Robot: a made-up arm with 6 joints. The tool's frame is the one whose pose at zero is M.
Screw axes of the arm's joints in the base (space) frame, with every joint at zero. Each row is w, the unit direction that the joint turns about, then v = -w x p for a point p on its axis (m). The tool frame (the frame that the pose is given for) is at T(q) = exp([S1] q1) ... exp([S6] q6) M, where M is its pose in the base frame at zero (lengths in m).
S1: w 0 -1 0 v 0.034 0 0
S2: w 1 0 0 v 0 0.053 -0.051
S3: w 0 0 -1 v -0.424 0.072 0
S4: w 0 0 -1 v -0.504 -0.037 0
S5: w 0 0 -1 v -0.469 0.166 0
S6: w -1 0 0 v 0 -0.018 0.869
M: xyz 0.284 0.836 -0.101 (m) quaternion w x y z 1 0 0 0
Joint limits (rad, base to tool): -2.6..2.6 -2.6..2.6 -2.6..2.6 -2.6..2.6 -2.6..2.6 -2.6..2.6
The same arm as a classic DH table. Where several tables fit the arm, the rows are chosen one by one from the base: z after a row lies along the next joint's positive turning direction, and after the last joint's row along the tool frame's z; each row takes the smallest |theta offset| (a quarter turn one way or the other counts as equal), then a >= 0, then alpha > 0; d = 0 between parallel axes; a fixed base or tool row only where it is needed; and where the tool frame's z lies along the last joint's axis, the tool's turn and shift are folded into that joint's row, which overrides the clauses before.
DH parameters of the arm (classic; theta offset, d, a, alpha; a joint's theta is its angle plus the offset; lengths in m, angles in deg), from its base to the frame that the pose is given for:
base (fixed): 0 0.034 0 90
joint 1: 90 -0.051 0.019 90
joint 2: -90 0.072 0.373 90
joint 3: -53.72 0 0.1352 0
joint 4: -26.49 0 -0.206 0
joint 5: 80.22 0.035 0.4 90
joint 6: 0 -0.118 -0.033 90
tool (fixed): -90 -0.119 0 0
Joint limits (deg, base to tool): -148.97..148.97 -148.97..148.97 -148.97..148.97 -148.97..148.97 -148.97..148.97 -148.97..148.97

